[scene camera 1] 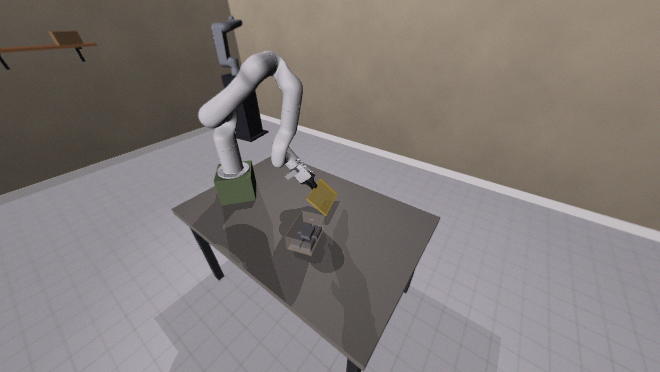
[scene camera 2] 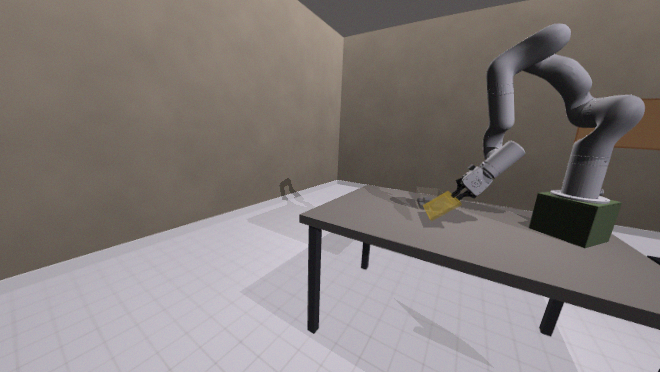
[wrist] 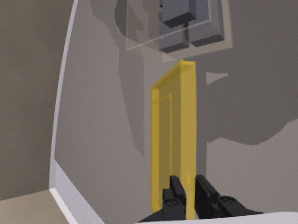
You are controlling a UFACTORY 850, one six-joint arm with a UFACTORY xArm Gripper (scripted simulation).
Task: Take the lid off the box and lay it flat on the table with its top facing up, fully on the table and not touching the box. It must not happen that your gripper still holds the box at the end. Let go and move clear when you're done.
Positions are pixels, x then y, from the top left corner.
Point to a yellow lid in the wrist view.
173, 97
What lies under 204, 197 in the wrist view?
My gripper.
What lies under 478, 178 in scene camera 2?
My gripper.
